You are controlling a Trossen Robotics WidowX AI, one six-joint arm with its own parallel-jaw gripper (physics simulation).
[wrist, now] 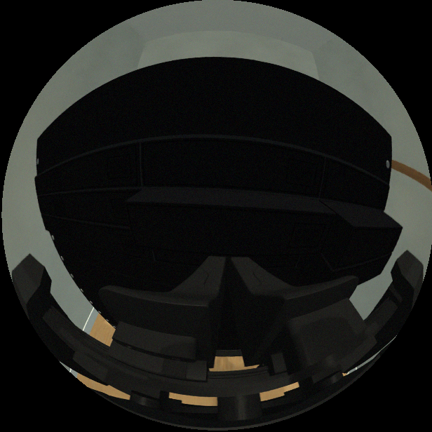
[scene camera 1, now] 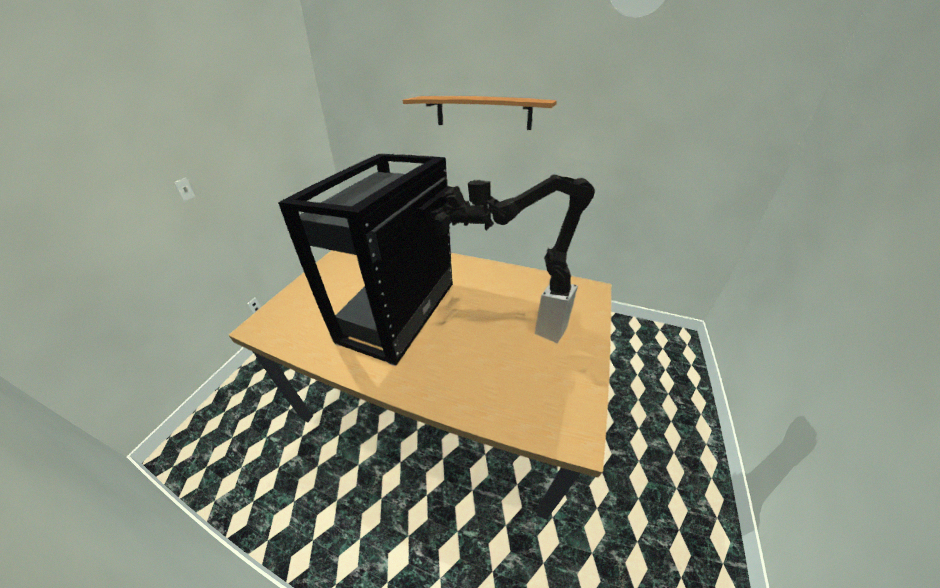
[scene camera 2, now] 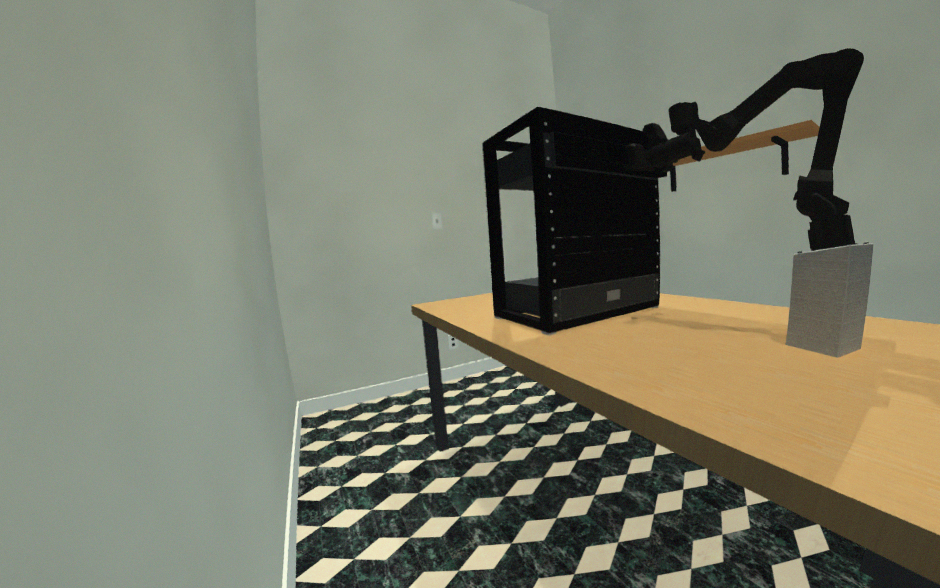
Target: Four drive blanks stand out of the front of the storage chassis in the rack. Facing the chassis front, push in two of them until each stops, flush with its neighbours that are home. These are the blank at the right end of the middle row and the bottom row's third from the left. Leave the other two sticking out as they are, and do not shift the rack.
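Seen in the pictures: gripper, fingertip midpoint: (scene camera 1: pixel 427 213) (scene camera 2: pixel 624 168); arm's base, origin of the base link: (scene camera 1: pixel 560 290) (scene camera 2: pixel 834 248).
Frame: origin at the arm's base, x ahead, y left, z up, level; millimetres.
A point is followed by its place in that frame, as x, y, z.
Observation:
The rack (scene camera 1: pixel 374 291) @[473, 392, 134] (scene camera 2: pixel 544 228) @[470, 392, 71] stands on the table, its front toward the arm. The storage chassis front (wrist: pixel 230 160) is very dark in the wrist view. There, a wide blank (wrist: pixel 225 227) stands out near the middle, and another blank (wrist: pixel 367 245) stands out at the right end beside it. Their exact depths are hard to read. My gripper (scene camera 1: pixel 440 212) @[465, 87, 243] (scene camera 2: pixel 633 162) @[465, 87, 243] (wrist: pixel 224 250) is shut and empty, at the upper part of the rack front. In the wrist view its fingertips overlap the lower edge of the wide blank; whether they touch is unclear. The bottom row is mostly dark or hidden behind the fingers.
The wooden table (scene camera 1: pixel 512 388) @[61, 312, -208] (scene camera 2: pixel 748 388) @[19, 326, -208] carries the rack and the arm's grey pedestal (scene camera 1: pixel 556 315) @[-7, 51, -75] (scene camera 2: pixel 828 301) @[-9, 52, -101]. A lower unit with a pale label (scene camera 2: pixel 613 295) @[477, 140, -133] fills the rack's bottom. A wall shelf (scene camera 1: pixel 478 101) (scene camera 2: pixel 755 142) is fixed behind the arm.

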